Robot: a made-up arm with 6 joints.
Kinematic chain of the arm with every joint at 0, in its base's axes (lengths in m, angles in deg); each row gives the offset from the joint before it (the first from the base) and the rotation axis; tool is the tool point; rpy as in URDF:
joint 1: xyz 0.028 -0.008 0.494 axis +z
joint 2: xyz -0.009 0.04 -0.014 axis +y
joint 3: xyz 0 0.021 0.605 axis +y
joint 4: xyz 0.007 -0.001 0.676 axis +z
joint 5: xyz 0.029 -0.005 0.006 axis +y
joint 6: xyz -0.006 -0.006 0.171 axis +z
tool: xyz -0.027 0.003 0.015 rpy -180 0 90
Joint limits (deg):
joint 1: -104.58..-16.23
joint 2: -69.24..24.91
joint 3: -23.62..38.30
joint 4: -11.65..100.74
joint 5: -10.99..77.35
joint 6: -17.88..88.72
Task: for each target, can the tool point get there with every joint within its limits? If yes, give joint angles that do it. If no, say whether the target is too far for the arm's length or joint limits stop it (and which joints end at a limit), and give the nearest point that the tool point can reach.
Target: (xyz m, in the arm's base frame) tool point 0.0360 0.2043 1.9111
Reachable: yes | joints -28.17 -6.10 -1.24 72.79 44.13 79.29
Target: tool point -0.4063 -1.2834 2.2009
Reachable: no: too far | nearest point -0.1642 -0.8265 1.6637 | short by 0.746 m
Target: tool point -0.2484 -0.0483 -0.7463
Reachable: no: joint limits stop it (at a limit: joint 1, joint 2, joint 3, joint 4, joint 5, joint 6) | nearest point -1.1715 0.6121 0.6258 | short by 1.781 m
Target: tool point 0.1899 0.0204 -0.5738
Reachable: no: joint limits stop it (at a limit: joint 1, joint 2, joint 3, joint 4, joint 5, joint 6) | nearest point 0.6133 1.2088 0.6258 | short by 1.741 m
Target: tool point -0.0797 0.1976 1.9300
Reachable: yes | joints -27.80 0.04 -15.68 78.20 23.52 48.84
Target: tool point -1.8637 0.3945 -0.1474
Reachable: no: too far | nearest point -1.3339 0.4333 0.6190 | short by 0.932 m
